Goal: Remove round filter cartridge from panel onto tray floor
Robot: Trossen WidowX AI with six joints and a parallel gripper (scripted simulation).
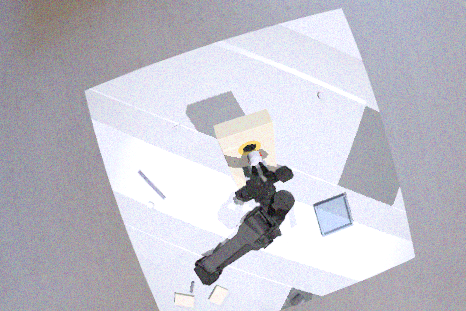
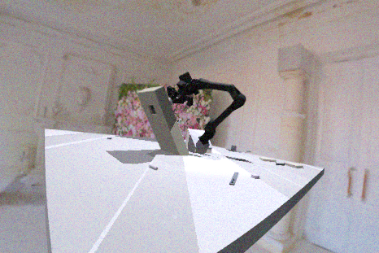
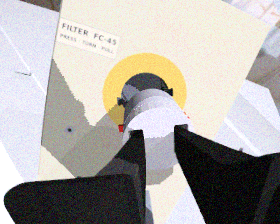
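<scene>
The round filter cartridge is 1 cm below my gripper tip and 1 cm ahead of it. Also, from my gripper tip: cream service panel: 11 cm below, 2 cm ahead; then blue-grey square tray: 40 cm behind, 26 cm below, 24 cm to the right.
</scene>
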